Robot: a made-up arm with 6 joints. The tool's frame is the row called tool. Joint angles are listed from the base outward. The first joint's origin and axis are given. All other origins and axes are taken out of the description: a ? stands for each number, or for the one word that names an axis. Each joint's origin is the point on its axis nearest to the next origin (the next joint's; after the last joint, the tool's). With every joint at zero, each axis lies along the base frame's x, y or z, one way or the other. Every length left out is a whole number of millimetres.
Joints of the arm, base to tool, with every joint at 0 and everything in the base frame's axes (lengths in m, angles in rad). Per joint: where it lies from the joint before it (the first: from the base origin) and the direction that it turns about. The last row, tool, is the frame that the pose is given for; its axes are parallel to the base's.
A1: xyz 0 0 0.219 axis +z
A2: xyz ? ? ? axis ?
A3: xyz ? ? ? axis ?
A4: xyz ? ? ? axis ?
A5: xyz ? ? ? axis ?
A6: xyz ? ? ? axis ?
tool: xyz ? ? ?
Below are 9 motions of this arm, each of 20 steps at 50 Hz.
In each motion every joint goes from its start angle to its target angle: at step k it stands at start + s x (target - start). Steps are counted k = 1, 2, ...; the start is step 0. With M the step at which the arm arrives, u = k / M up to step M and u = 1 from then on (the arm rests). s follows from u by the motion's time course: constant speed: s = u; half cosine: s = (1 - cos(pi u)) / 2; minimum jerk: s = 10 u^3 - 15 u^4 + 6 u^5.
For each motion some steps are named. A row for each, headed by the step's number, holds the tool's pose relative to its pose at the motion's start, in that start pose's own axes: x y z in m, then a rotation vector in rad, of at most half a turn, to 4 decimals.
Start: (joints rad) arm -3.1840 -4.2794 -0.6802 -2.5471 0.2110 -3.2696
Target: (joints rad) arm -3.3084 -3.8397 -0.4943 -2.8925 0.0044 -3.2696
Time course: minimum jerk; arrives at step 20
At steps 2, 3, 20:
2: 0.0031 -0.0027 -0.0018 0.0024 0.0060 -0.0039
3: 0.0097 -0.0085 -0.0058 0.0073 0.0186 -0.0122
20: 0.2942 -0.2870 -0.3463 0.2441 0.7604 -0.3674

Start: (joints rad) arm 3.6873 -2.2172 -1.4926 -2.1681 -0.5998 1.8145
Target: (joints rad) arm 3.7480 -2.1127 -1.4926 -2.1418 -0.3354 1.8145
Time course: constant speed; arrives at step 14
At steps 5, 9, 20:
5: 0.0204 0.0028 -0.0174 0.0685 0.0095 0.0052
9: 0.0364 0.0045 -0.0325 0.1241 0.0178 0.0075
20: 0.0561 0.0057 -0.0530 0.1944 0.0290 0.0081

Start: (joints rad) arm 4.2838 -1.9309 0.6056 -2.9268 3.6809 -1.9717
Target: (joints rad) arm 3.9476 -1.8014 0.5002 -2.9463 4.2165 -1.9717
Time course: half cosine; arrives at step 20
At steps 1, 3, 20:
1: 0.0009 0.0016 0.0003 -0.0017 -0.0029 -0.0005
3: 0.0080 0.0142 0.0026 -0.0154 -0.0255 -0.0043
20: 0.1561 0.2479 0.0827 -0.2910 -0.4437 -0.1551

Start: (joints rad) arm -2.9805 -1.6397 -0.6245 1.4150 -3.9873 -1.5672
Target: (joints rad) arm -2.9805 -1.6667 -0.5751 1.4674 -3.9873 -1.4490
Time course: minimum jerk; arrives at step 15
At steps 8, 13, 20:
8: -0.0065 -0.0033 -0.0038 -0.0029 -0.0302 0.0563
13: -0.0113 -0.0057 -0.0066 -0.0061 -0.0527 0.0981
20: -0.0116 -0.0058 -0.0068 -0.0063 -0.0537 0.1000

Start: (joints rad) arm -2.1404 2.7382 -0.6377 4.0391 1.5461 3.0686
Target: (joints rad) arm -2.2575 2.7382 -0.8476 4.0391 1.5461 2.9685
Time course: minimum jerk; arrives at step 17
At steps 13, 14, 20:
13: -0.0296 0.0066 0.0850 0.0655 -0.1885 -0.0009
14: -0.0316 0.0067 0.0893 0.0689 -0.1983 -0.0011
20: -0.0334 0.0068 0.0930 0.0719 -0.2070 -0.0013

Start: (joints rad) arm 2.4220 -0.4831 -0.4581 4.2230 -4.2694 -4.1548
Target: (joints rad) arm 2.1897 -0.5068 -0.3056 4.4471 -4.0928 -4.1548
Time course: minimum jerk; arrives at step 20
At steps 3, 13, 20:
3: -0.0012 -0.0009 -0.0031 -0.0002 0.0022 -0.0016
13: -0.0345 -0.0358 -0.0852 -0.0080 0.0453 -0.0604
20: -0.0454 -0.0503 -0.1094 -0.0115 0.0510 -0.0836

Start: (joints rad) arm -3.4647 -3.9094 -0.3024 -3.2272 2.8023 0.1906
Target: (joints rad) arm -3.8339 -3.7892 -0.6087 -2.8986 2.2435 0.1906
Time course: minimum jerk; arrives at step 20
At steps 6, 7, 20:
6: 0.0043 0.0403 0.0008 0.0078 -0.0666 -0.0963
7: 0.0069 0.0583 0.0017 0.0088 -0.0945 -0.1389
20: 0.0674 0.2494 0.0343 -0.0697 -0.3242 -0.5748

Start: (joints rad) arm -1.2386 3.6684 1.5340 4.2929 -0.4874 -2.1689
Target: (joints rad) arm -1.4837 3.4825 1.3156 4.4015 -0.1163 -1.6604
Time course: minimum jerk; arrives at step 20
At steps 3, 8, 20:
3: 0.0064 0.0016 -0.0019 -0.0134 0.0039 0.0078
8: 0.0765 0.0157 -0.0275 -0.1553 0.0654 0.1025
20: 0.2344 0.0281 -0.1251 -0.4252 0.3305 0.3940

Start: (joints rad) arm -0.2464 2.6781 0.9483 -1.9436 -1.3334 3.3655
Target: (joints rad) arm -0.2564 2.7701 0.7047 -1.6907 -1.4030 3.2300
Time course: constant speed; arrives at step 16
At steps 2, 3, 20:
2: -0.0036 0.0075 0.0002 -0.0346 0.0102 -0.0268
3: -0.0053 0.0112 0.0002 -0.0519 0.0153 -0.0405
20: -0.0216 0.0556 -0.0033 -0.2776 0.0801 -0.2273

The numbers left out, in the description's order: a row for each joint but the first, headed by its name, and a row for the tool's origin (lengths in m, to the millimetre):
A2: xyz 0 0.047 0, axis +y
A3: xyz 0 0 0.588, axis +y
A4: xyz 0 0 0.342, axis +z
A5: xyz 0 0 0, axis +y
A6: xyz 0 0 0.116, axis +z
tool: xyz 0 0 0

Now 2 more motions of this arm.
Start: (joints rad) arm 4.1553 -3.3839 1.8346 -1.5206 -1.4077 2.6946
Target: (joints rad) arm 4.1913 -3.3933 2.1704 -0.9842 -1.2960 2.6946
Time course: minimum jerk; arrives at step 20
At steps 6, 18, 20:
6: 0.0015 -0.0098 -0.0026 -0.0573 -0.0597 0.0667
18: 0.0129 -0.0671 -0.0301 -0.3068 -0.4165 0.4094
20: 0.0131 -0.0677 -0.0305 -0.3090 -0.4206 0.4129

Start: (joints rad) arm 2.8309 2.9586 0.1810 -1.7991 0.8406 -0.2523
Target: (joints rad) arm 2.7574 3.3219 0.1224 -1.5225 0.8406 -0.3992
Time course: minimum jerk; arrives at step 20
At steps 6, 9, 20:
6: -0.0262 0.0535 -0.0052 -0.0696 -0.0296 -0.0221
9: -0.0627 0.1340 -0.0195 -0.1735 -0.0743 -0.0555
20: -0.1355 0.3277 -0.0862 -0.4252 -0.1844 -0.1389

